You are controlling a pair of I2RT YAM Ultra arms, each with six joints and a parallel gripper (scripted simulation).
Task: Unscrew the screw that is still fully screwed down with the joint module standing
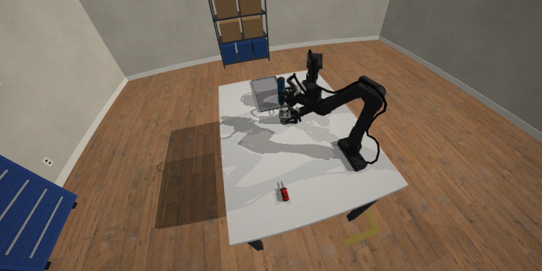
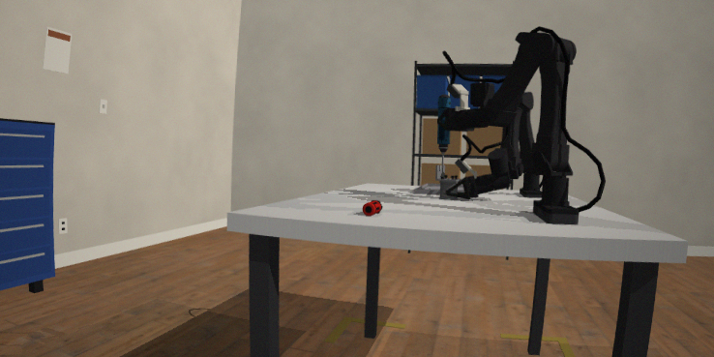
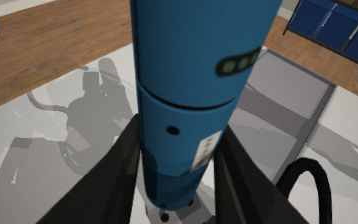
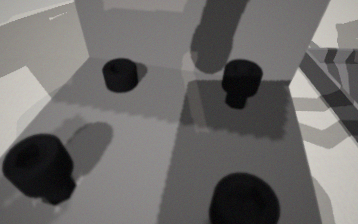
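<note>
My right gripper is now 1 cm below the joint module. The rest, counted from my right hand: bit 10 cm above, 2 cm ahead, 1 cm to the left; then flat grey tray 34 cm to the right, 4 cm ahead, 2 cm below; then grey bracket 5 cm above.
</note>
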